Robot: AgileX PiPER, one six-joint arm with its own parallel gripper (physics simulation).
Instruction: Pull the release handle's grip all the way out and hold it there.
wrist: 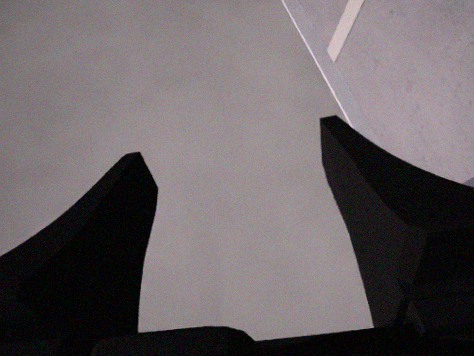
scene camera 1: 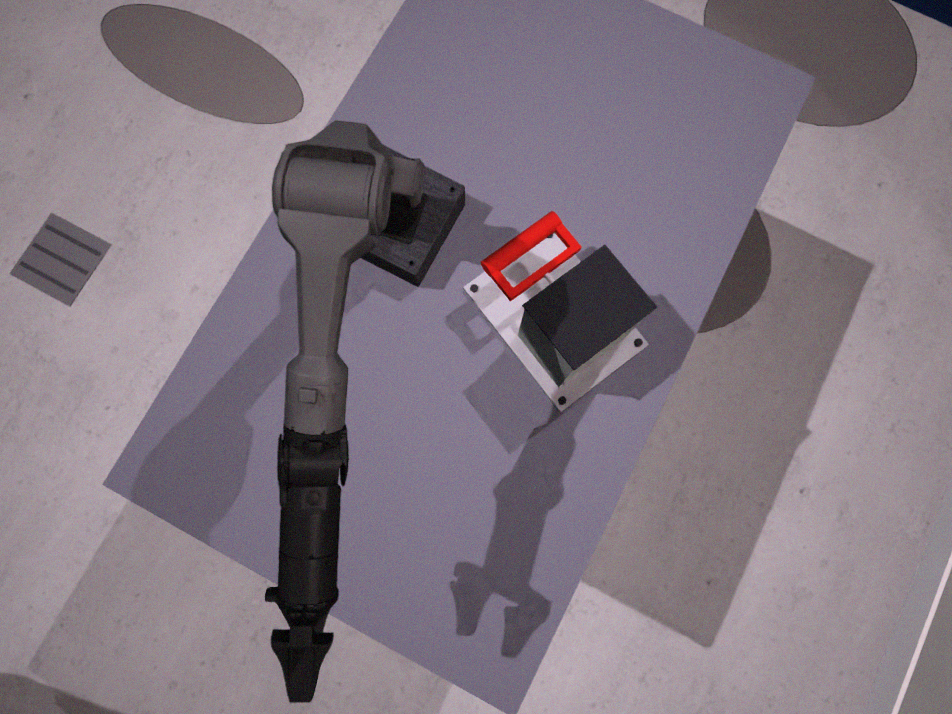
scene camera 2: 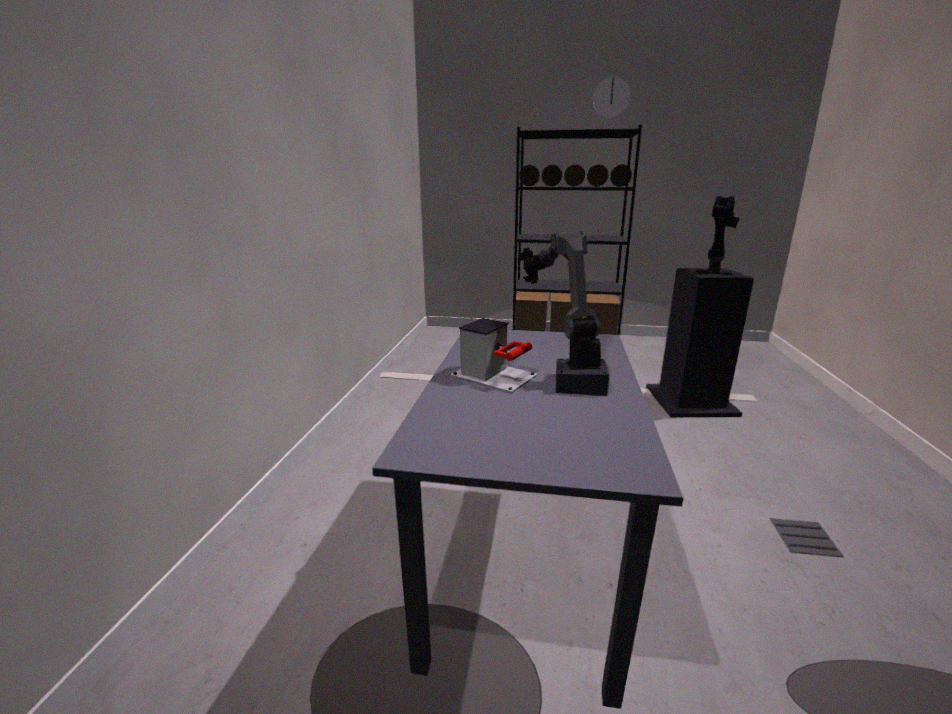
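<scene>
The release handle's grip, a red rectangular frame [scene camera 1: 521, 242] [scene camera 2: 521, 350], juts out from the side of a grey housing with a dark top [scene camera 1: 592, 307] [scene camera 2: 480, 352]. A short stretch of rod shows between them in scene camera 1. The housing stands on a white base plate [scene camera 1: 492, 303] [scene camera 2: 503, 382] with dark bolts. My gripper [scene camera 1: 300, 695] [scene camera 2: 529, 278] [wrist: 232, 155] is open and empty, with its fingers wide apart in the wrist view. It is held high and far from the red grip, beyond the table edge in scene camera 1. The grip does not show in the wrist view.
The housing and my arm's dark base [scene camera 1: 438, 230] [scene camera 2: 582, 378] stand near each other on the purple-grey table [scene camera 1: 584, 99] [scene camera 2: 530, 438]. A shelf rack [scene camera 2: 576, 133] and a black pedestal [scene camera 2: 703, 338] with another small arm [scene camera 2: 718, 238] stand beyond the table.
</scene>
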